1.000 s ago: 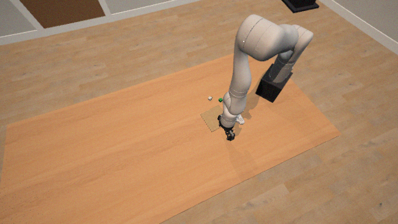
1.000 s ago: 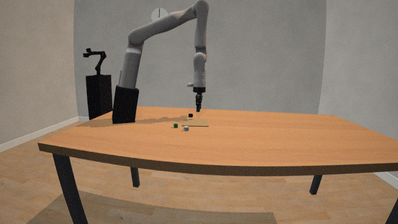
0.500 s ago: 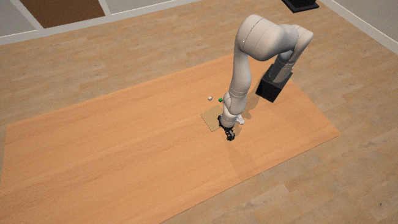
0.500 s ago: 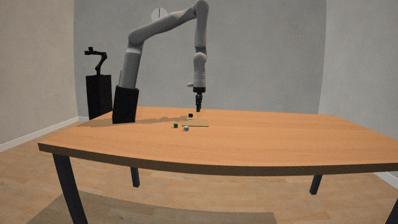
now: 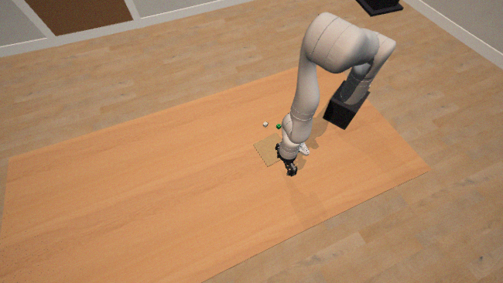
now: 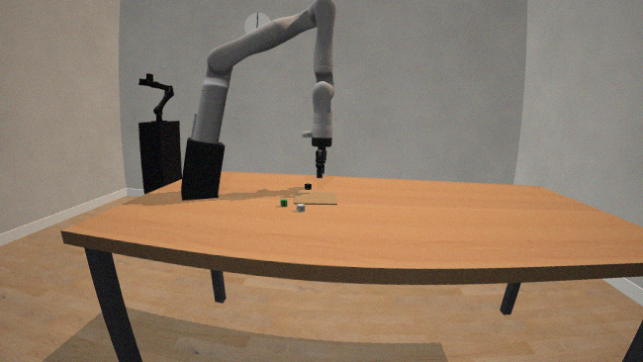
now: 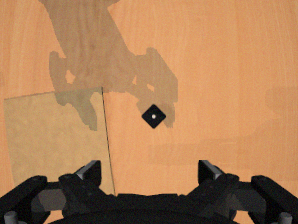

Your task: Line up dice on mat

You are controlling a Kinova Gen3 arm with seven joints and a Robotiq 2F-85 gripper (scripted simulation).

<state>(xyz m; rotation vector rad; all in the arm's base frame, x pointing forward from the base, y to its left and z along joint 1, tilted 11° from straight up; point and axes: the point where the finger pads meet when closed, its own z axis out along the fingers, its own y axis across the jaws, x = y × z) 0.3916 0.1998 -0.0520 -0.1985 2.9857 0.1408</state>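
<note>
The black die is 5 cm behind my hand and 5 cm below it. From my hand the other things lie so: white die (26 cm to the right, 5 cm below); then tan mat (1 cm ahead, 12 cm to the right, 6 cm below); then green die (6 cm behind, 23 cm to the right, 5 cm below).
</note>
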